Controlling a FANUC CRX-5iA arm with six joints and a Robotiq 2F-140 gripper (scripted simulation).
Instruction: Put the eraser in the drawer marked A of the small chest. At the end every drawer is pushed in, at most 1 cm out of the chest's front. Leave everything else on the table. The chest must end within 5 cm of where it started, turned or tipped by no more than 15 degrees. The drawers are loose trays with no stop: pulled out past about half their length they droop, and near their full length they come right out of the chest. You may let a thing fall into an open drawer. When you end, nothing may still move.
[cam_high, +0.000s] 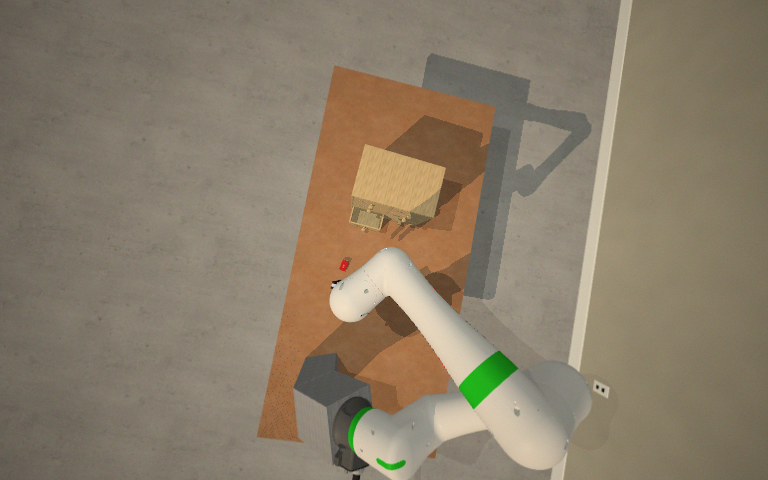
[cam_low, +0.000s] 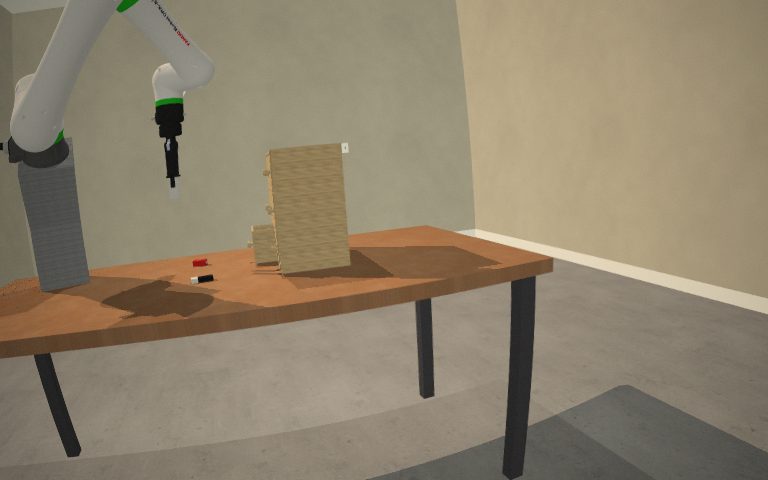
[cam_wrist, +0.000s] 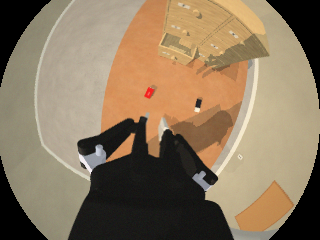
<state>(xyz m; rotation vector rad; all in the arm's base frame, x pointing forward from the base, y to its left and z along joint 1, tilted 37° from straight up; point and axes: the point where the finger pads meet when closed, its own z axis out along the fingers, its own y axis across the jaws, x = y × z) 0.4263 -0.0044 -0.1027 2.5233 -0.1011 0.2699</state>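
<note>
My gripper is now 50 mm short of the eraser, 210 mm to the left of it and 260 mm above it. From my hand the other things lie so: red block 70 mm ahead, 40 mm to the left, 250 mm below.
</note>
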